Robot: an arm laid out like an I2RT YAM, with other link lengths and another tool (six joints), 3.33 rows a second.
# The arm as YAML. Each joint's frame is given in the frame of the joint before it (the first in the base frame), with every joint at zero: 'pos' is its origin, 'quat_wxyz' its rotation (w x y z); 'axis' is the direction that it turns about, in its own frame. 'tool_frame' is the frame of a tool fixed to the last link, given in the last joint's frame.
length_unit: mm
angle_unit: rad
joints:
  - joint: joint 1
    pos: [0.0, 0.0, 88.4]
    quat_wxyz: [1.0, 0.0, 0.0, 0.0]
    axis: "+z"
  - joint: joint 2
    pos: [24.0, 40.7, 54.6]
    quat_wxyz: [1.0, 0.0, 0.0, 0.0]
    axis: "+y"
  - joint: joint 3
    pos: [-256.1, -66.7, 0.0]
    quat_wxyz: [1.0, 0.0, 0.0, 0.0]
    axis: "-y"
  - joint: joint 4
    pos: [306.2, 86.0, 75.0]
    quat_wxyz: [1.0, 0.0, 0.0, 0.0]
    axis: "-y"
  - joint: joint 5
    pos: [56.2, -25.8, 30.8]
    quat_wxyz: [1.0, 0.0, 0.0, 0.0]
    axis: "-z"
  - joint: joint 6
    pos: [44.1, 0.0, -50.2]
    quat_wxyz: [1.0, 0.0, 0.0, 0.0]
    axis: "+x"
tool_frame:
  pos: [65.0, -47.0, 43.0]
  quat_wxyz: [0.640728, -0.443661, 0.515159, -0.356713]
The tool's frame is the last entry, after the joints.
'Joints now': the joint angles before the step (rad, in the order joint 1, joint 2, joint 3, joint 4, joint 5, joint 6). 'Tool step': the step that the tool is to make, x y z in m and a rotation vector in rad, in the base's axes. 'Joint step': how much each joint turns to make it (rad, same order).
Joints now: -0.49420 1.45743 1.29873 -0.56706 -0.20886 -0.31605
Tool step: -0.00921 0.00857 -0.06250 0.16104 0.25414 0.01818
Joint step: 0.00000 0.07326 0.00002 -0.22698 -0.02784 -0.00038
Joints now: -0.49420 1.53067 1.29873 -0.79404 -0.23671 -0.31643
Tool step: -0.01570 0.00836 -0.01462 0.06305 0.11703 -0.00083
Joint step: -0.00001 0.00000 0.00001 -0.13277 0.00038 0.00075
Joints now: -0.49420 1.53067 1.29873 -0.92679 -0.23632 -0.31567
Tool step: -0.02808 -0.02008 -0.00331 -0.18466 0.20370 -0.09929
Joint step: -0.00038 0.00001 0.00003 -0.09233 0.27734 -0.00037
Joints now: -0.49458 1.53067 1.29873 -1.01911 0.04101 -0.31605
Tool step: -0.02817 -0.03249 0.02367 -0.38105 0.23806 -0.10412
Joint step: 0.00039 -0.00036 0.00003 -0.01910 0.45892 -0.03852
